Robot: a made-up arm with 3 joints.
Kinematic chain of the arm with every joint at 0, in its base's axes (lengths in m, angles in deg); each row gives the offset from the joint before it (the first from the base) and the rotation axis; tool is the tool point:
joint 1: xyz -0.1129 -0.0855 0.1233 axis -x
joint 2: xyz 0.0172 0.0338 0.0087 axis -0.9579 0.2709 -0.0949
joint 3: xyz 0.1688 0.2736 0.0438 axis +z
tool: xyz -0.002 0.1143 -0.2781
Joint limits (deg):
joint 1: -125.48..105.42
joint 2: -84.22..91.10
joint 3: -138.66..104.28
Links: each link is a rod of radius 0.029 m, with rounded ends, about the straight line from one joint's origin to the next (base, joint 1, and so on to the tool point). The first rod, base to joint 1, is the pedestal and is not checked.
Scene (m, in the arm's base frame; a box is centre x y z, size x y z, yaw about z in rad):
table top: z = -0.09
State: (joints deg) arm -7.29 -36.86 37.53
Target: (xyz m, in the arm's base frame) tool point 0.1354 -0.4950 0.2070
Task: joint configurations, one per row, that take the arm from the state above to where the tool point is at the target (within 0.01 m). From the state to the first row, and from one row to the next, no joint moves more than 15 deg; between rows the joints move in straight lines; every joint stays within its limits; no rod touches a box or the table.
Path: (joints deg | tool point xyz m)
1: -20.23 -41.42 22.68 | 0.0130 0.3267 0.3760
2: -33.16 -45.97 7.82 | 0.0339 0.2325 0.5008
3: -46.10 -50.53 -7.03 | 0.0559 0.1011 0.5848
4: -59.03 -55.08 -21.89 | 0.0776 -0.0486 0.6180
5: -71.97 -59.64 -36.74 | 0.0975 -0.1968 0.5991
6: -84.91 -64.19 -51.60 | 0.1143 -0.3248 0.5348
7: -97.84 -68.75 -66.45 | 0.1268 -0.4201 0.4378
8: -110.78 -73.31 -81.30 | 0.1341 -0.4766 0.3236
9: -123.71 -77.86 -96.16 | 0.1354 -0.4950 0.2070

